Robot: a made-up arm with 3 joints. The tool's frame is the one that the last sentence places.
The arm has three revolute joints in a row. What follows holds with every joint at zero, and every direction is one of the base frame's.
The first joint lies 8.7 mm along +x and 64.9 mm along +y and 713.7 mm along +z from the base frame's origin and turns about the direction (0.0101, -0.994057, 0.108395), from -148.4 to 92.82 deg.
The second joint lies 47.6 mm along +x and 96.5 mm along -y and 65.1 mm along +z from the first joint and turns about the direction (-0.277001, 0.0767, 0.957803), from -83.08 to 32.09 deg.
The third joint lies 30.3 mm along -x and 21 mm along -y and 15.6 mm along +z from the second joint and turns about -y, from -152.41 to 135.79 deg.
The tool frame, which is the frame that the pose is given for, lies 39.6 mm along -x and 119.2 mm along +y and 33.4 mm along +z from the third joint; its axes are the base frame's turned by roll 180, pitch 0 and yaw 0 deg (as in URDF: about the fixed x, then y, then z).
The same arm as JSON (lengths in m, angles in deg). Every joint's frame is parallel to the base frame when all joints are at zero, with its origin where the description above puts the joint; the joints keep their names.
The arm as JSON. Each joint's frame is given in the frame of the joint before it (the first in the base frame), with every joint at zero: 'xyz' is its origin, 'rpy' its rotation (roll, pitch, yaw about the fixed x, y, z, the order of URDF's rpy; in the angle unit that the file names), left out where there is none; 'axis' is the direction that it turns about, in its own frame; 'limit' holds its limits. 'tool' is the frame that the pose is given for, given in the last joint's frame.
{
  "units": {
    "length": "m",
    "angle": "deg"
  },
  "joints": [
    {
      "name": "joint 1",
      "type": "revolute",
      "origin": {
        "xyz": [
          0.0087,
          0.0649,
          0.7137
        ]
      },
      "axis": [
        0.0101,
        -0.994057,
        0.108395
      ],
      "limit": {
        "lower": -148.4,
        "upper": 92.82
      }
    },
    {
      "name": "joint 2",
      "type": "revolute",
      "origin": {
        "xyz": [
          0.0476,
          -0.0965,
          0.0651
        ]
      },
      "axis": [
        -0.277001,
        0.0767,
        0.957803
      ],
      "limit": {
        "lower": -83.08,
        "upper": 32.09
      }
    },
    {
      "name": "joint 3",
      "type": "revolute",
      "origin": {
        "xyz": [
          -0.0303,
          -0.021,
          0.0156
        ]
      },
      "axis": [
        0.0,
        -1.0,
        0.0
      ],
      "limit": {
        "lower": -152.41,
        "upper": 135.79
      }
    }
  ],
  "tool": {
    "origin": {
      "xyz": [
        -0.0396,
        0.1192,
        0.0334
      ],
      "rpy": [
        180.0,
        0.0,
        0.0
      ]
    }
  }
}

